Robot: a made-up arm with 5 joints.
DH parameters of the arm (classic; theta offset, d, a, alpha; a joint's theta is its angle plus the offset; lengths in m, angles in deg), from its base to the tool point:
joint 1: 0 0.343 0 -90
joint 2: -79.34 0 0.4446 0
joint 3: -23.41 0 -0.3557 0
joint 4: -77.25 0 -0.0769 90
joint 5: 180 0.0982 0 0
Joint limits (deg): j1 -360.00..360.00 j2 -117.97..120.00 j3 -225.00..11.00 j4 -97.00..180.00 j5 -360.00..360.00
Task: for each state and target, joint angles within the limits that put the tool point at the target. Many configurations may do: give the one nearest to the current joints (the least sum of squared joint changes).
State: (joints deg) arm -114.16 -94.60 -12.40 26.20 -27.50
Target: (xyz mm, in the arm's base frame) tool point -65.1 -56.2 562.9
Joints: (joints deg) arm -139.20 -73.10 -6.39 27.44 -27.50
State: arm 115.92 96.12 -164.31 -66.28 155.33
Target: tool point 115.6 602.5 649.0
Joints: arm 79.14 78.93 -196.63 -78.93 155.33
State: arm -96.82 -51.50 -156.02 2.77 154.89
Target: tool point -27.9 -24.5 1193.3
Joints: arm -138.71 -31.65 -107.55 10.74 154.89
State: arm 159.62 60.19 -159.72 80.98 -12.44
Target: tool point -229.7 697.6 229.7
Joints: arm 108.23 62.11 -119.21 106.31 -12.44
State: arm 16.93 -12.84 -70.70 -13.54 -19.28
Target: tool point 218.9 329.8 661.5
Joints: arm 56.43 -17.39 -35.90 -8.55 -19.28
